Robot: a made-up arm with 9 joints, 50 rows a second.
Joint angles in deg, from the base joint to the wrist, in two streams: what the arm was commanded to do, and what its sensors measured. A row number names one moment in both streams.
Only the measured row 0 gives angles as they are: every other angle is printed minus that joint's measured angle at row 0.
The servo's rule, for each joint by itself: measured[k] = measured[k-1] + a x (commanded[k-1-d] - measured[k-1]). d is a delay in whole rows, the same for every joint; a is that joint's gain. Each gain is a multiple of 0.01, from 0.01 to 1. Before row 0 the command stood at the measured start. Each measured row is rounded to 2 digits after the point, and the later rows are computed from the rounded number. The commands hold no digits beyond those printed.
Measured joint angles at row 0: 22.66, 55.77, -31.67, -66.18, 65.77, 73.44, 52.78, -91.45, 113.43
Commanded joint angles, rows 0 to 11: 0.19, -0.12, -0.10, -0.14, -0.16, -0.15, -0.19, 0.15, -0.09; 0.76, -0.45, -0.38, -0.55, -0.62, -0.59, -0.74, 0.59, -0.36; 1.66, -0.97, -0.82, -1.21, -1.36, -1.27, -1.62, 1.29, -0.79; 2.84, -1.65, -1.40, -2.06, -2.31, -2.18, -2.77, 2.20, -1.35; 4.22, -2.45, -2.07, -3.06, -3.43, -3.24, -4.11, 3.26, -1.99; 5.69, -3.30, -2.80, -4.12, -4.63, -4.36, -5.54, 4.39, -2.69; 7.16, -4.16, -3.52, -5.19, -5.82, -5.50, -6.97, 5.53, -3.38; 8.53, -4.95, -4.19, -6.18, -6.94, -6.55, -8.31, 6.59, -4.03; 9.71, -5.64, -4.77, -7.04, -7.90, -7.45, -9.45, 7.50, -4.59; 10.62, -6.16, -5.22, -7.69, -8.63, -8.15, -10.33, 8.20, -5.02; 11.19, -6.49, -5.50, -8.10, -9.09, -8.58, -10.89, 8.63, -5.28; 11.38, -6.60, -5.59, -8.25, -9.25, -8.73, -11.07, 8.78, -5.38
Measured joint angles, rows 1 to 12: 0.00, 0.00, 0.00, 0.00, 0.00, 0.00, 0.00, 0.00, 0.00; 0.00, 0.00, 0.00, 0.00, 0.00, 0.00, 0.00, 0.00, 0.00; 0.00, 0.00, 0.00, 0.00, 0.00, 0.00, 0.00, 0.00, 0.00; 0.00, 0.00, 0.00, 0.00, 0.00, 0.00, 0.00, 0.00, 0.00; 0.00, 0.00, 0.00, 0.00, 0.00, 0.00, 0.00, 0.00, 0.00; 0.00, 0.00, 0.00, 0.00, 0.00, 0.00, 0.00, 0.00, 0.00; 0.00, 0.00, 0.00, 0.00, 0.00, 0.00, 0.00, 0.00, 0.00; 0.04, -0.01, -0.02, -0.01, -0.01, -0.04, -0.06, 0.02, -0.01; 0.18, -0.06, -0.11, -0.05, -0.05, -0.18, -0.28, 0.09, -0.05; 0.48, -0.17, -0.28, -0.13, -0.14, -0.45, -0.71, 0.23, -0.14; 0.95, -0.35, -0.55, -0.27, -0.29, -0.88, -1.37, 0.47, -0.29; 1.60, -0.60, -0.91, -0.47, -0.51, -1.47, -2.25, 0.80, -0.49
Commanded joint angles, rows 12 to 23: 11.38, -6.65, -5.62, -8.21, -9.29, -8.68, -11.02, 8.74, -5.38; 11.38, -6.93, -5.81, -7.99, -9.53, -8.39, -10.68, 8.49, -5.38; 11.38, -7.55, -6.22, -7.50, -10.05, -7.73, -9.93, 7.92, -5.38; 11.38, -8.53, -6.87, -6.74, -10.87, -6.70, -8.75, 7.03, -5.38; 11.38, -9.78, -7.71, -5.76, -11.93, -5.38, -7.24, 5.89, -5.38; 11.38, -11.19, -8.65, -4.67, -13.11, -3.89, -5.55, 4.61, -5.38; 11.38, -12.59, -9.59, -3.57, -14.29, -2.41, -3.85, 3.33, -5.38; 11.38, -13.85, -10.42, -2.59, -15.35, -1.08, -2.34, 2.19, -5.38; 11.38, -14.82, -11.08, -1.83, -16.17, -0.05, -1.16, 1.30, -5.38; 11.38, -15.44, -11.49, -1.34, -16.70, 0.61, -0.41, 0.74, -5.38; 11.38, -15.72, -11.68, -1.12, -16.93, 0.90, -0.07, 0.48, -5.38; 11.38, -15.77, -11.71, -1.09, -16.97, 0.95, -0.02, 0.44, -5.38
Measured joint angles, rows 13 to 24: 2.42, -0.92, -1.36, -0.73, -0.80, -2.19, -3.30, 1.23, -0.75; 3.37, -1.31, -1.88, -1.04, -1.15, -3.02, -4.47, 1.75, -1.07; 4.40, -1.75, -2.43, -1.40, -1.56, -3.90, -5.70, 2.33, -1.43; 5.46, -2.22, -2.99, -1.79, -2.00, -4.79, -6.90, 2.95, -1.81; 6.49, -2.69, -3.53, -2.20, -2.46, -5.63, -8.00, 3.58, -2.20; 7.43, -3.15, -4.00, -2.61, -2.92, -6.37, -8.92, 4.19, -2.57; 8.22, -3.56, -4.38, -3.00, -3.36, -6.96, -9.61, 4.74, -2.91; 8.85, -3.93, -4.68, -3.36, -3.78, -7.39, -10.06, 5.22, -3.21; 9.36, -4.29, -4.95, -3.68, -4.18, -7.64, -10.26, 5.61, -3.47; 9.76, -4.68, -5.25, -3.95, -4.59, -7.66, -10.15, 5.89, -3.70; 10.08, -5.14, -5.64, -4.15, -5.03, -7.42, -9.70, 6.03, -3.90; 10.34, -5.70, -6.14, -4.26, -5.51, -6.91, -8.91, 6.01, -4.08
